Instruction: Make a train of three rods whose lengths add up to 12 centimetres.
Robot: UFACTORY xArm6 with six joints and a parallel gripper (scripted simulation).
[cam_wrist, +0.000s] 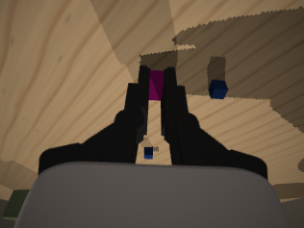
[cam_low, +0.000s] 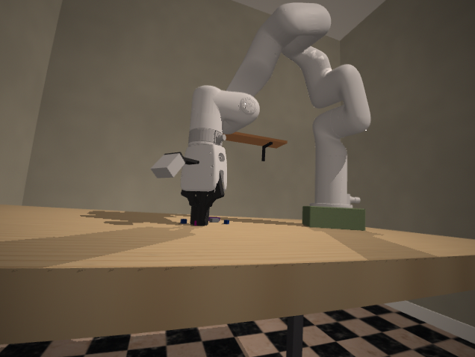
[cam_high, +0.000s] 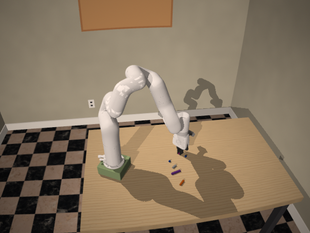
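The magenta rod lies 2 cm below my hand. The rest, counted from my hand: grey rod 5 cm behind, 12 cm to the right, 2 cm below; then orange rod 1 cm behind, 25 cm to the right, 2 cm below; then purple rod 4 cm behind, 17 cm to the right, 2 cm below.
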